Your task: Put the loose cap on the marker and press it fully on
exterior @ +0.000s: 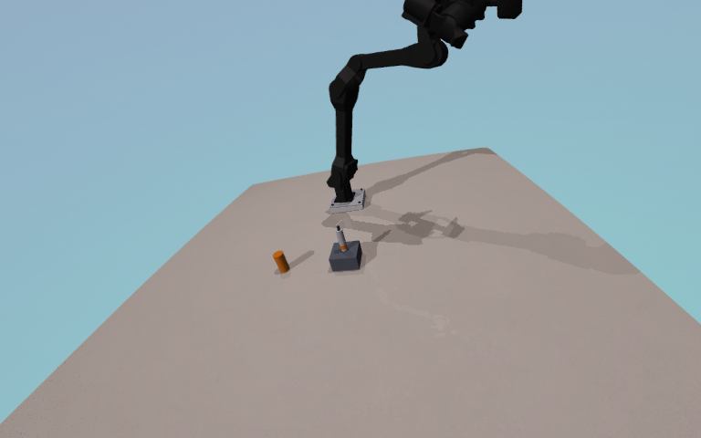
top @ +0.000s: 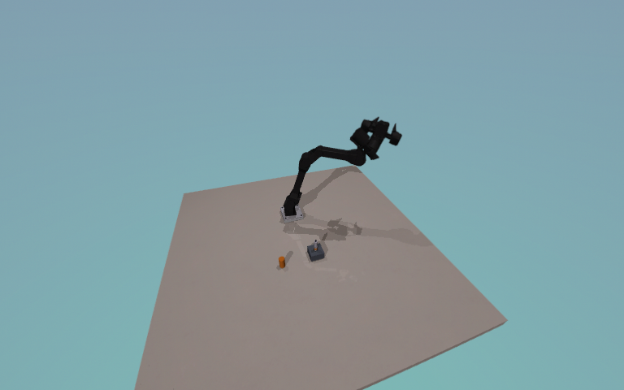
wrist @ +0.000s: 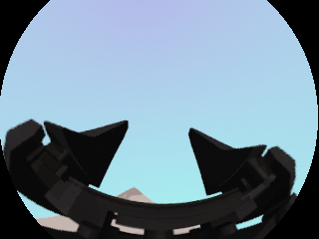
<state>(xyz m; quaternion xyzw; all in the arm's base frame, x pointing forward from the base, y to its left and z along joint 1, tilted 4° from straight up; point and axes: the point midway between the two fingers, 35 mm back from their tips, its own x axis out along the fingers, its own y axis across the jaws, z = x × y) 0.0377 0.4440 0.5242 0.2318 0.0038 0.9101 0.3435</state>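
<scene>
The orange marker cap lies 300 mm ahead of my gripper tip, 570 mm to the right of it and 520 mm below it.
</scene>
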